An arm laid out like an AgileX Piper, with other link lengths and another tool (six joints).
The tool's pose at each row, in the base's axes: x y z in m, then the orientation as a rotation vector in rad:
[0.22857, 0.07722, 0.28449, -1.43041, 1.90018, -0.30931]
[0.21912, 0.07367, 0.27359, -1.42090, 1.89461, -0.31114]
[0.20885, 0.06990, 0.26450, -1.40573, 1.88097, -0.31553]
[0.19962, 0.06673, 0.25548, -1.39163, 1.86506, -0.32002]
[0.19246, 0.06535, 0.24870, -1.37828, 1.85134, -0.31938]
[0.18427, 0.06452, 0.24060, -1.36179, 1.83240, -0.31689]
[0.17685, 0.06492, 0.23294, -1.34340, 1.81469, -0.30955]
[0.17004, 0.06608, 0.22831, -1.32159, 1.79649, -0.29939]
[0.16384, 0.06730, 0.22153, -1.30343, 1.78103, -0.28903]
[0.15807, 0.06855, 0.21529, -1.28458, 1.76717, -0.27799]
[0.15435, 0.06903, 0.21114, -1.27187, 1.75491, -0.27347]
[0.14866, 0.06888, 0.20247, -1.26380, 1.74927, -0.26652]
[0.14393, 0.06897, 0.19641, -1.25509, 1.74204, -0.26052]
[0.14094, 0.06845, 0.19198, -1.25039, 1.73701, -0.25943]
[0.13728, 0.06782, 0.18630, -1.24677, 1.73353, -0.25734]
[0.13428, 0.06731, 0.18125, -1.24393, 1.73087, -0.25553]
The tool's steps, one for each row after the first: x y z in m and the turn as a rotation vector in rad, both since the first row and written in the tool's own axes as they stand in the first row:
[0.00873, 0.01201, 0.00058, 0.00847, -0.00549, 0.00345]
[0.01703, 0.02348, -0.00072, 0.02483, -0.01694, 0.00682]
[0.02464, 0.03437, -0.00123, 0.04168, -0.02971, 0.00866]
[0.02947, 0.04307, -0.00154, 0.05452, -0.04329, 0.01235]
[0.03445, 0.05349, -0.00149, 0.07037, -0.06239, 0.01671]
[0.03806, 0.06352, -0.00094, 0.08415, -0.08355, 0.02422]
[0.03967, 0.07161, -0.00197, 0.09846, -0.10733, 0.03466]
[0.04203, 0.08053, -0.00105, 0.10943, -0.12834, 0.04389]
[0.04409, 0.08882, -0.00021, 0.11966, -0.14868, 0.05443]
[0.04577, 0.09413, 0.00034, 0.12940, -0.16302, 0.05959]
[0.05007, 0.10329, 0.00263, 0.13240, -0.17267, 0.06494]
[0.05299, 0.11031, 0.00377, 0.13694, -0.18314, 0.06984]
[0.05560, 0.11489, 0.00478, 0.14106, -0.18851, 0.07140]
[0.05889, 0.12065, 0.00621, 0.14337, -0.19301, 0.07314]
[0.06175, 0.12560, 0.00766, 0.14506, -0.19657, 0.07459]

